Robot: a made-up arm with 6 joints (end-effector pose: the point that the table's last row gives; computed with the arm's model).
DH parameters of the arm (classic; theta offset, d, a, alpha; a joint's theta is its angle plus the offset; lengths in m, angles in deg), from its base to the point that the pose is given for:
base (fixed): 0 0.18 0 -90
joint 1: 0 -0.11 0.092 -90
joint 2: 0 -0.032 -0.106 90
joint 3: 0 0.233 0.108 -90
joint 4: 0 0.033 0.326 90
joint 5: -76.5 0 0.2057 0
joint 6: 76.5 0.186 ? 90
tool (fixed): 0 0.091 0 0
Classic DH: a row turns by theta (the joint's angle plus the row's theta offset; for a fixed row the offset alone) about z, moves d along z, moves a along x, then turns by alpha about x.
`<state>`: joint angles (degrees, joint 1 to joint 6).
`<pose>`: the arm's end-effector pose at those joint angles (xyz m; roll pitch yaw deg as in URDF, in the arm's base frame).
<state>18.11 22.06 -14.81 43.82 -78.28 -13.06</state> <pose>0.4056 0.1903 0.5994 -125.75 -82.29 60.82</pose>
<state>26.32 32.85 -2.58 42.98 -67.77 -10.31</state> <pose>0.6108 -0.0031 0.4709 -56.57 -61.19 -21.46</pose>
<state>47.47 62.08 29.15 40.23 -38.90 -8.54</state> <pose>0.4617 -0.6173 -0.0331 -69.93 -15.66 -72.84</pose>
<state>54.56 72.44 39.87 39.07 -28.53 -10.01</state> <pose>0.1976 -0.7453 -0.1040 -78.71 -12.81 -92.86</pose>
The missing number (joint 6, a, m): 0.387
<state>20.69 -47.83 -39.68 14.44 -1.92 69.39</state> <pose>0.3890 0.4806 0.4422 28.98 42.53 52.50</pose>
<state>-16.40 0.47 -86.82 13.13 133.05 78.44</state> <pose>0.0105 0.2902 0.4309 143.32 68.04 147.97</pose>
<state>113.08 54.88 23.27 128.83 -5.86 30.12</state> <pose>0.3591 -0.1599 0.5039 132.05 -73.27 32.29</pose>
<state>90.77 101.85 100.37 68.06 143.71 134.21</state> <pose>-0.4114 -0.0912 0.1301 -155.79 -19.04 -103.74</pose>
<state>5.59 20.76 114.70 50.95 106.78 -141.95</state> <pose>-0.3128 -0.2451 -0.4965 -98.90 45.34 -90.51</pose>
